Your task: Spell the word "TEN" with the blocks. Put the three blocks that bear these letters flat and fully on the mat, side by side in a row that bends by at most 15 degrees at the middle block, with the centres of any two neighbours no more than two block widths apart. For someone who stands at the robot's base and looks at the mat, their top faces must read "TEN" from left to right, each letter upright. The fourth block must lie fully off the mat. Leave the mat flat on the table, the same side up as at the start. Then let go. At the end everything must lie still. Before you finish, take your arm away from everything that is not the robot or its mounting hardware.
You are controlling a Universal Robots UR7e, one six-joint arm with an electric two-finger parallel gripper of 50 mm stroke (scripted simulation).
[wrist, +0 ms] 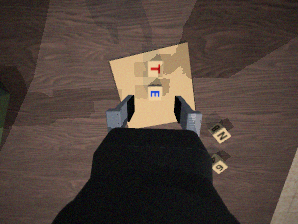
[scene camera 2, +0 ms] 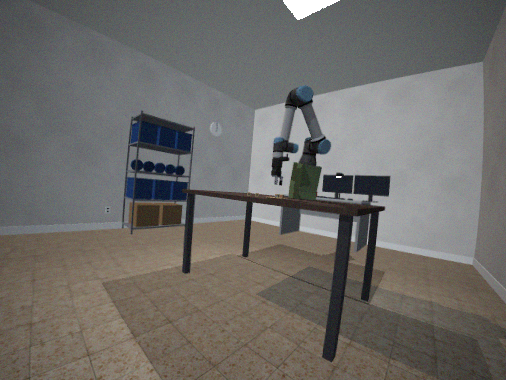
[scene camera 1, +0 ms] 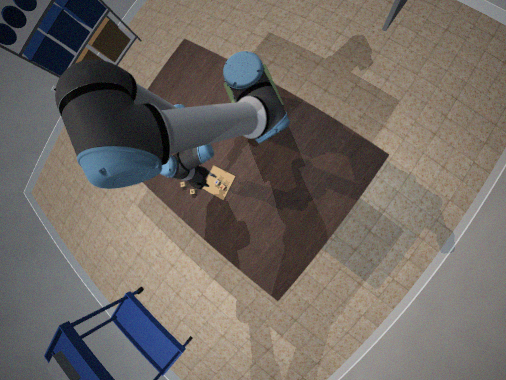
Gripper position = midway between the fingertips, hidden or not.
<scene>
In view: my gripper (wrist: pixel 154 103) and a tan mat (wrist: pixel 130 73).
</scene>
